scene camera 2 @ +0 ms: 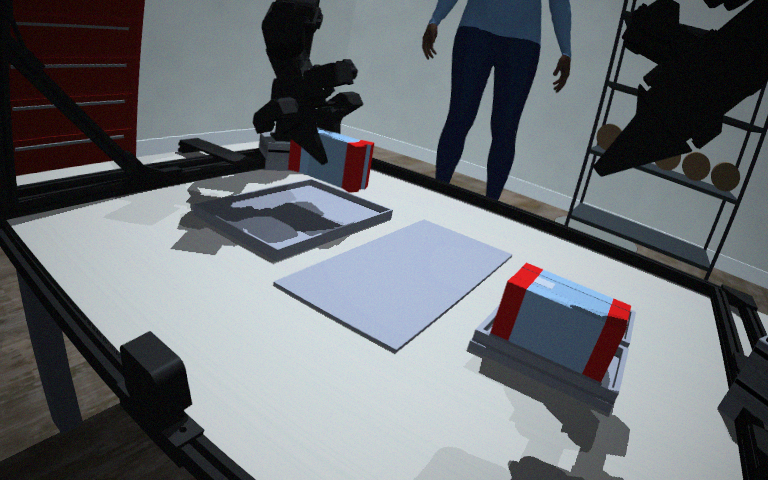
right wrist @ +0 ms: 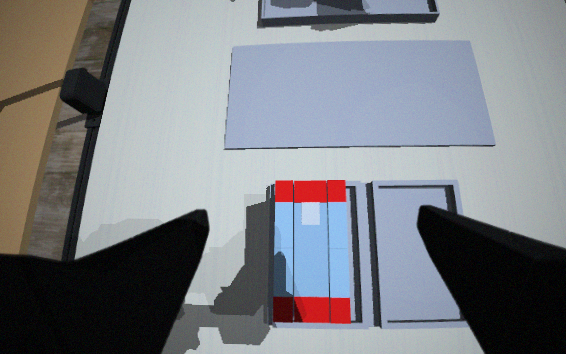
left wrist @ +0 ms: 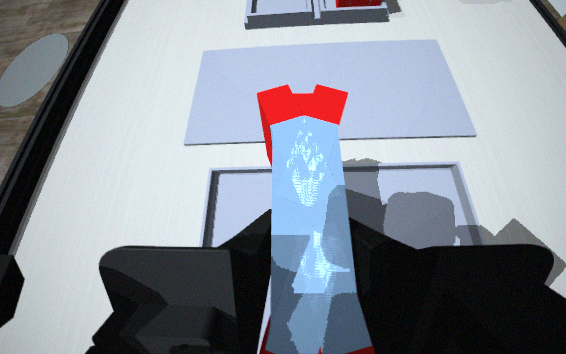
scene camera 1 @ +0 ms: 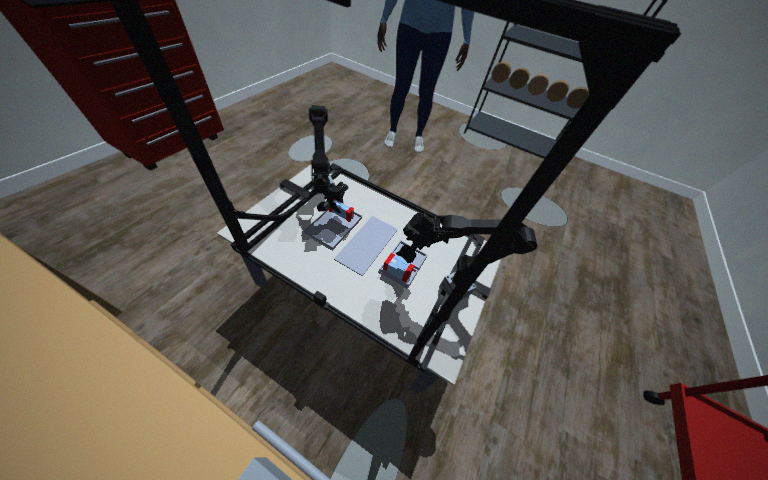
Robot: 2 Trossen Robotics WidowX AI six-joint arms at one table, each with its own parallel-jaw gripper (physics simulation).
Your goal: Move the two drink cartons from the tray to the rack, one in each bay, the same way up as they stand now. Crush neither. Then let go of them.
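Frame: origin at the left arm's base, x left, y back, z up, level; centimetres.
Seen in the pictures: left gripper, fingertip midpoint: [scene camera 2: 332, 162] [left wrist: 300, 216] [scene camera 1: 342, 211]; right gripper, fingertip midpoint: [scene camera 2: 602, 167] [right wrist: 312, 218] [scene camera 1: 401, 246]; left arm's base at its link origin: [scene camera 2: 287, 138].
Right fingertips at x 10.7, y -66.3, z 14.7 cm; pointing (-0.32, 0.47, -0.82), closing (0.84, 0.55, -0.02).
Offsets run from my right fingertips to a thing's top centre. "*": to the spot under its first point.
My left gripper [scene camera 1: 335, 206] [scene camera 2: 327, 153] [left wrist: 300, 216] is shut on a light-blue carton with red ends @(dz -7.3, dx -11.4, dy +37.5 cm) [scene camera 1: 343, 209] [scene camera 2: 337, 165] [left wrist: 307, 175], held on its long side above the grey tray @(dz -18.6, dx -15.4, dy +37.1 cm) [scene camera 1: 318, 240] [scene camera 2: 334, 235] [left wrist: 240, 197] [right wrist: 350, 18]. Its far red end has a notched outline in the left wrist view. The second carton @(dz -12.4, dx +0.8, dy -0.8 cm) [scene camera 1: 398, 266] [scene camera 2: 566, 325] [right wrist: 311, 255] lies on its long side in one bay of the two-bay rack @(dz -18.2, dx +6.5, dy +2.4 cm) [scene camera 2: 538, 362] [left wrist: 280, 21] [right wrist: 410, 260]; the other bay is empty. My right gripper [scene camera 1: 407, 249] [scene camera 2: 647, 158] [right wrist: 312, 218] is open and empty above the rack.
A flat blue-grey plate [scene camera 1: 365, 246] [scene camera 2: 396, 283] [left wrist: 380, 90] [right wrist: 360, 95] lies between tray and rack. Black frame rails edge the table, with a black block @(* dz -15.2, dx -35.6, dy -2.5 cm) [scene camera 2: 155, 379] [right wrist: 84, 91] on one rail. A person [scene camera 1: 421, 62] [scene camera 2: 495, 73] stands behind the table.
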